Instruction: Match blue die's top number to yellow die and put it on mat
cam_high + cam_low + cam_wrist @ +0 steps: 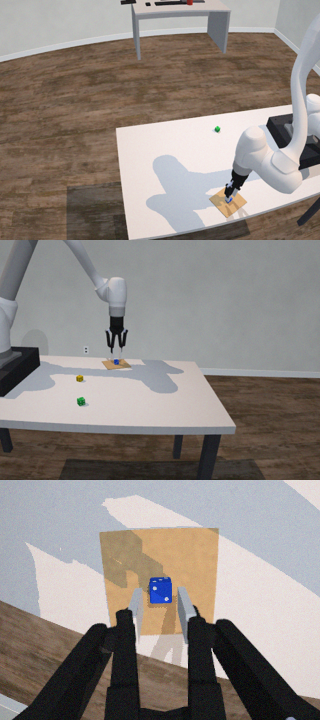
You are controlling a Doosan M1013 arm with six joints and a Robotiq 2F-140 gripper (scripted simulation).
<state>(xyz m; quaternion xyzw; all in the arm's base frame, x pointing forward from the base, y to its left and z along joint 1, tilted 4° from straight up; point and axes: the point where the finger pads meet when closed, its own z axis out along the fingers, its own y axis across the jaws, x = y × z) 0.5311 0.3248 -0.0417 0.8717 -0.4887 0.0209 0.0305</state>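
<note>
The blue die lies 6 cm below my hand. The rest, counted from my hand: yellow die 12 cm behind, 27 cm to the right, 6 cm below; tan mat 7 cm below; green die 3 cm behind, 48 cm to the right, 6 cm below.
</note>
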